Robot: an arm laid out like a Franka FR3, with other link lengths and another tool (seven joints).
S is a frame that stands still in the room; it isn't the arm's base.
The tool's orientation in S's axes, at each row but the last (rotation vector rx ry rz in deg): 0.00, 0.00, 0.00; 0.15, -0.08, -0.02; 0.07, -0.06, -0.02; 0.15, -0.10, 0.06; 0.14, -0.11, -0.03; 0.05, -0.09, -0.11; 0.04, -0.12, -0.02; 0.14, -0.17, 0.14; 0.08, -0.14, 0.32; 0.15, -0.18, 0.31; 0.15, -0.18, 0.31
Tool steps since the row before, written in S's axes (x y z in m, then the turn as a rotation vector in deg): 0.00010, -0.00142, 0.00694, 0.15, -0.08, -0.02; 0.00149, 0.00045, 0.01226, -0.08, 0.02, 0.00; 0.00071, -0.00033, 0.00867, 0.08, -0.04, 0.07; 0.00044, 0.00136, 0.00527, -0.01, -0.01, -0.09; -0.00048, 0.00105, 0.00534, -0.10, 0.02, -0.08; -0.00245, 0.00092, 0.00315, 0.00, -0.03, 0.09; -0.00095, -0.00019, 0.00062, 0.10, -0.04, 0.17; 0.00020, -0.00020, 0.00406, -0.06, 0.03, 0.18; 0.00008, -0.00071, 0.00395, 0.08, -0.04, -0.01; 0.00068, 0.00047, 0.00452, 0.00, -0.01, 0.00; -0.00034, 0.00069, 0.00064, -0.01, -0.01, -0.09
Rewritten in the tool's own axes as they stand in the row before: 0.00010, -0.00142, 0.00694, 0.15, -0.08, -0.02; 0.00151, 0.00048, 0.01226, -0.08, 0.02, 0.00; 0.00072, -0.00032, 0.00867, 0.08, -0.04, 0.07; 0.00045, 0.00137, 0.00527, -0.01, -0.01, -0.09; -0.00047, 0.00106, 0.00534, -0.10, 0.02, -0.08; -0.00245, 0.00092, 0.00315, 0.00, -0.03, 0.09; -0.00095, -0.00019, 0.00062, 0.10, -0.04, 0.17; 0.00021, -0.00019, 0.00406, -0.06, 0.03, 0.18; 0.00009, -0.00070, 0.00395, 0.08, -0.04, -0.01; 0.00070, 0.00048, 0.00452, 0.00, -0.01, 0.00; -0.00033, 0.00069, 0.00064, -0.01, -0.01, -0.09
